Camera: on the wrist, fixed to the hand. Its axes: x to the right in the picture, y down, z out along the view.
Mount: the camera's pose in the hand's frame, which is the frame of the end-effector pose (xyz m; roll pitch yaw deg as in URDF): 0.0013 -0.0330 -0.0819 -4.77 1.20 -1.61
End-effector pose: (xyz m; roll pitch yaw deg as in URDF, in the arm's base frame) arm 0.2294 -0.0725 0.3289 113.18 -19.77 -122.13
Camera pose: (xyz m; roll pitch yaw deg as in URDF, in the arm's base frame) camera 0.3038 -0.1199 0.3311 107.82 -18.75 -120.30
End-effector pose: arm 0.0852 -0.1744 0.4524 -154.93 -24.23 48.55
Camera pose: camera 0.0656 -0.2038 0.5333 -160.13 -26.00 49.61
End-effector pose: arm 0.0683 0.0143 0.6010 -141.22 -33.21 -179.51
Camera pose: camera 0.1133 0.0403 0.6724 -146.32 -35.15 -178.89
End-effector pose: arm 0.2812 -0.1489 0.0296 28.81 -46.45 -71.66
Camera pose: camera 0.3115 -0.2067 -0.0299 24.89 -44.62 -72.83
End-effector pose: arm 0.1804 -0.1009 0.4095 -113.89 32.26 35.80
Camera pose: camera 0.2447 -0.1304 0.4624 -118.91 30.30 35.28
